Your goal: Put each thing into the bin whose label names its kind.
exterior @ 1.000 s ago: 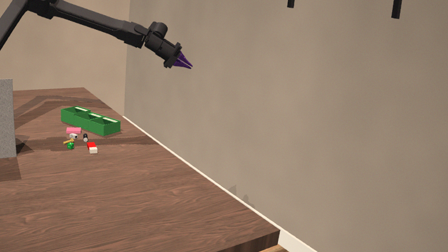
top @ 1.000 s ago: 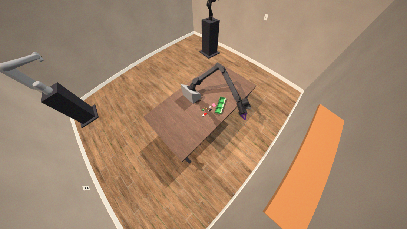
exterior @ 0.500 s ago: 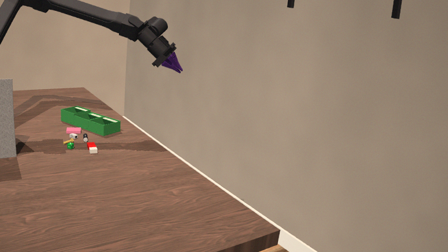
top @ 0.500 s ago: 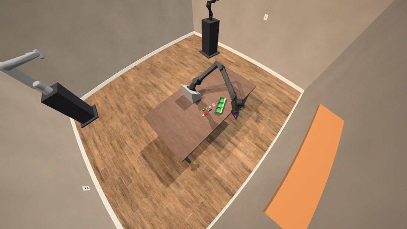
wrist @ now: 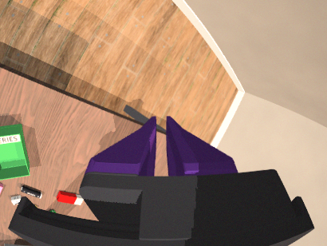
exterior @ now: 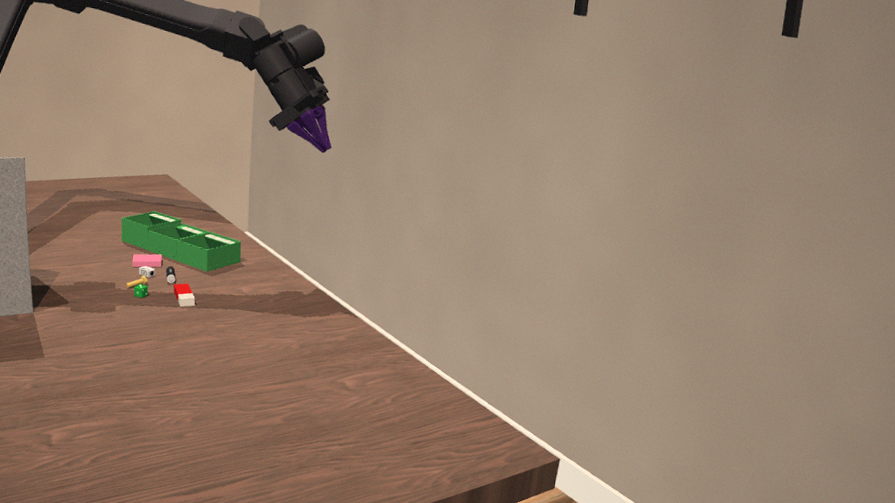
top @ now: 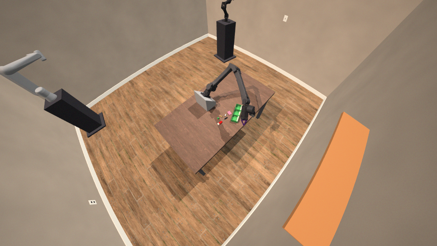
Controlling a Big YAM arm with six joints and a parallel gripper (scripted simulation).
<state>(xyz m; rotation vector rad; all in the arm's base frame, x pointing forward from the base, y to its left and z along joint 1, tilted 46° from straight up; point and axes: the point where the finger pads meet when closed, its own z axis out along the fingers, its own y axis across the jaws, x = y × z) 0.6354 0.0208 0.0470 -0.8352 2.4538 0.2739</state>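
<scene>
The green three-part bin lies 230 mm behind my hand, 200 mm below it and 150 mm to the left of it. Round my hand: black battery (270 mm behind, 220 mm below, 10 mm to the right); then red-and-white block (260 mm behind, 220 mm below, 110 mm to the right); then white piece (310 mm behind, 220 mm below, 20 mm to the left).
</scene>
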